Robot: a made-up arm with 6 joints.
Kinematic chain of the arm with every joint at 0, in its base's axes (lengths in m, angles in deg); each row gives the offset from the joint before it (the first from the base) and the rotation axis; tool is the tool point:
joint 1: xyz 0 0 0.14 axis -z
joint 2: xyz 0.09 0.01 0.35 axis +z
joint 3: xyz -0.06 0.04 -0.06 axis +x
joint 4: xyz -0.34 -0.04 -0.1 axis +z
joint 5: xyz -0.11 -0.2 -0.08 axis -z
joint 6: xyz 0 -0.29 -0.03 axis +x
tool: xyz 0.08 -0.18 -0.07
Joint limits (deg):
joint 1: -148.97..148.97
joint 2: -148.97..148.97
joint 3: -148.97..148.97
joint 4: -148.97..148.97
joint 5: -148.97..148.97
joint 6: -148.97..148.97
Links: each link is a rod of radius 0.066 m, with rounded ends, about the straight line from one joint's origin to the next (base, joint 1, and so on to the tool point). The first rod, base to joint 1, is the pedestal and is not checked.
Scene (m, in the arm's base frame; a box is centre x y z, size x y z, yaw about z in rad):
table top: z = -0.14
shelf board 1: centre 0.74 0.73 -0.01 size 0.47 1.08 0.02 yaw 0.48
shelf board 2: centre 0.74 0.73 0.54 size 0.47 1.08 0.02 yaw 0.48
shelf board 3: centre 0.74 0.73 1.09 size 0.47 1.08 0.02 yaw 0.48
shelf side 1: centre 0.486 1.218 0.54 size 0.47 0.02 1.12 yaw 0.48
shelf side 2: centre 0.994 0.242 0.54 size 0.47 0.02 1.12 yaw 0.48
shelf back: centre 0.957 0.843 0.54 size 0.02 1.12 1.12 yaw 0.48
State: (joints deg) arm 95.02 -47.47 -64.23 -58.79 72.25 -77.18
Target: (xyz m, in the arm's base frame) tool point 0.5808 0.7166 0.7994
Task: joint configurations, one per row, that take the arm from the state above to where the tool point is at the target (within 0.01 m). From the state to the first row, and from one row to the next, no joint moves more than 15 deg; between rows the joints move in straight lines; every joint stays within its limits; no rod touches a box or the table.
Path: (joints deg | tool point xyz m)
1: 81.25 -43.03 -78.35 -62.96 63.18 -75.93 | 0.6005 0.7292 0.2830
2: 67.48 -38.60 -92.48 -67.14 54.11 -74.68 | 0.3053 0.9014 0.3071
3: 53.71 -34.16 -106.60 -71.31 45.03 -73.44 | -0.0231 0.9571 0.3414
4: 39.94 -29.72 -120.72 -75.49 35.96 -72.19 | -0.3390 0.8986 0.3812
5: 26.18 -25.29 -134.85 -79.66 26.89 -70.94 | -0.6050 0.7453 0.4219
6: 12.41 -20.85 -148.97 -83.84 17.82 -69.69 | -0.7985 0.5253 0.4582
7: 27.11 -25.91 -135.06 -72.04 23.54 -67.68 | -0.5363 0.8185 0.5047
8: 41.81 -30.97 -121.15 -60.25 29.26 -65.67 | -0.1987 0.9680 0.5777
9: 56.52 -36.02 -107.23 -48.45 34.98 -63.65 | 0.1330 0.9714 0.6631
10: 71.22 -41.08 -93.32 -36.66 40.70 -61.64 | 0.3994 0.8688 0.7429
11: 85.93 -46.14 -79.41 -24.86 46.42 -59.63 | 0.5809 0.7165 0.7994

